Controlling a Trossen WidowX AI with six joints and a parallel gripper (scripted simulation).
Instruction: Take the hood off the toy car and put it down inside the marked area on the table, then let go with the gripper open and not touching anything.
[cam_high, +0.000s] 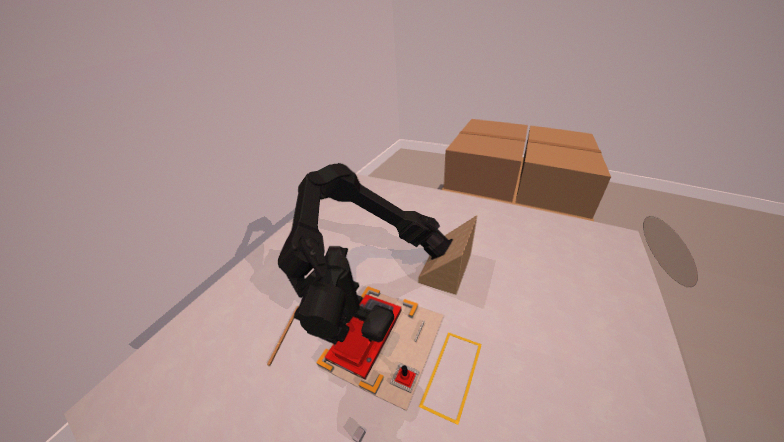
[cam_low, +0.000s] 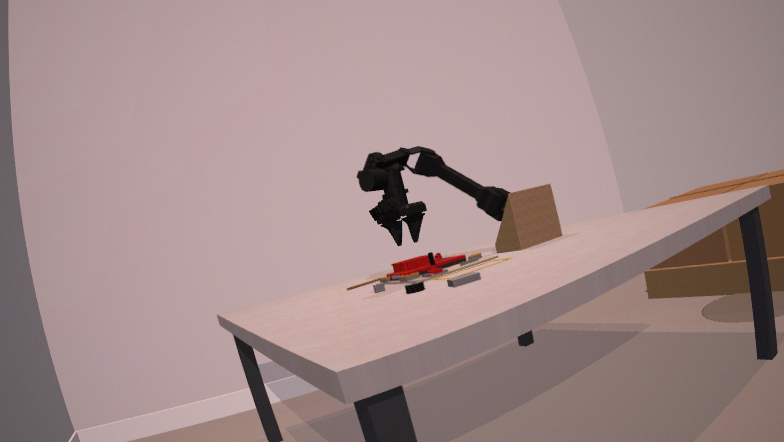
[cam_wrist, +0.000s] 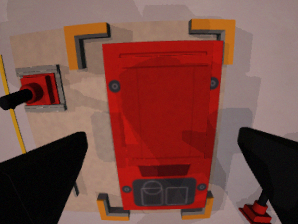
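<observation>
Right now my gripper tip is 1 cm to the left of the hood and 5 cm above it. Round my gripper tip: wooden stick (7 cm ahead, 20 cm to the right, 9 cm below).
</observation>
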